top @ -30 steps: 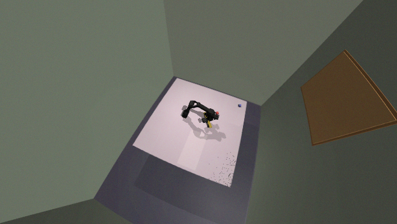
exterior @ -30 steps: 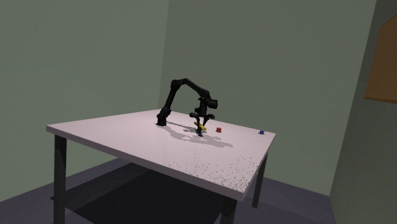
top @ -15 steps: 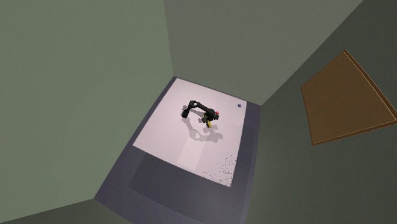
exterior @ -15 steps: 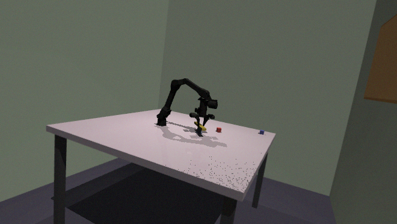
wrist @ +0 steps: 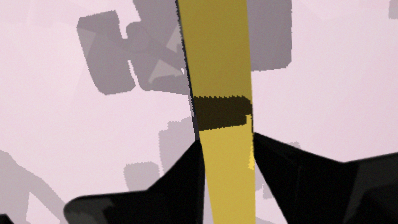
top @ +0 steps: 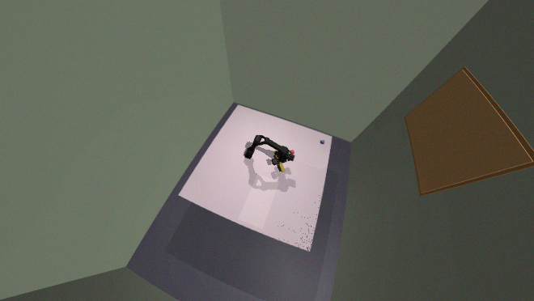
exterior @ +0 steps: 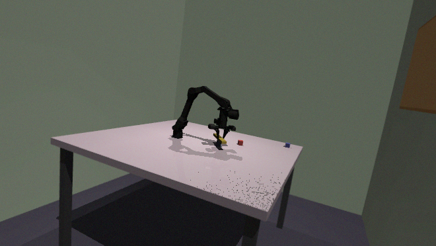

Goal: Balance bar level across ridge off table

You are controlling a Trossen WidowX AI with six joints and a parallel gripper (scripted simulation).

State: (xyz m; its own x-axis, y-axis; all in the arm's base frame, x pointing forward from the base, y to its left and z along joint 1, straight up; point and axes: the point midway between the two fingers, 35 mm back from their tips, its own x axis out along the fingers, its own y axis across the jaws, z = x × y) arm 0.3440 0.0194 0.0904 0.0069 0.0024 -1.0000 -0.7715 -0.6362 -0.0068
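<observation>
Now: the yellow bar 20 mm behind my gripper tip and 20 mm to the left of it. From my gripper tip the other things lie so: small red cube (80 mm ahead, 200 mm to the left, 40 mm below); then small blue cube (400 mm ahead, 480 mm to the left, 40 mm below).
</observation>
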